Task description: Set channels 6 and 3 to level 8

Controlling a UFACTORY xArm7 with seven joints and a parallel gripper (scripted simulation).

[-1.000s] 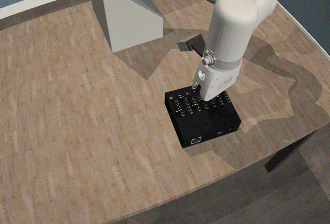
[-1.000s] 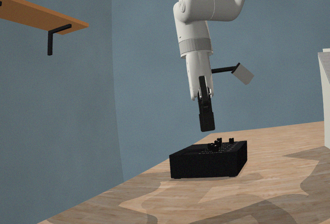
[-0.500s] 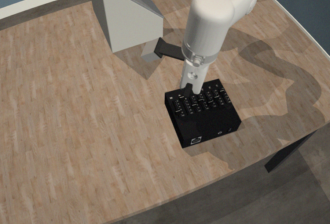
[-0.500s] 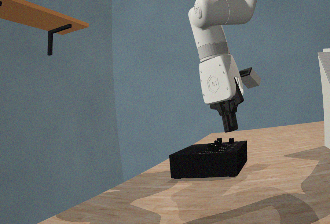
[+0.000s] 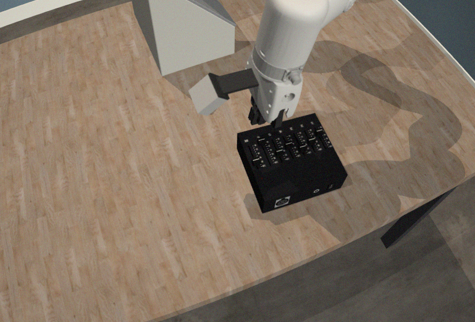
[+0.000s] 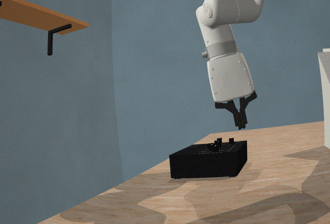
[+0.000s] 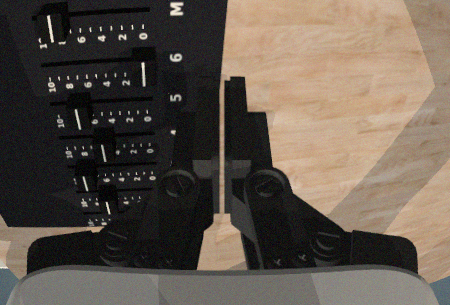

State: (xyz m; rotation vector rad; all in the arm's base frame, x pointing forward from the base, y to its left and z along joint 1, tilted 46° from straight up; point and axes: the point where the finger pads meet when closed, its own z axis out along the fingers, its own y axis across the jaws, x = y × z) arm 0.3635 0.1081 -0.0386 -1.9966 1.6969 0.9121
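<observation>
The channel 6 fader cap lies 3 cm ahead of my hand and 4 cm below it. The rest, counted from my hand: channel 3 fader cap 6 cm ahead, 6 cm to the left, 4 cm below; master fader cap 6 cm ahead, 3 cm to the right, 4 cm below; channel 5 fader cap 6 cm ahead, 2 cm to the left, 4 cm below.
</observation>
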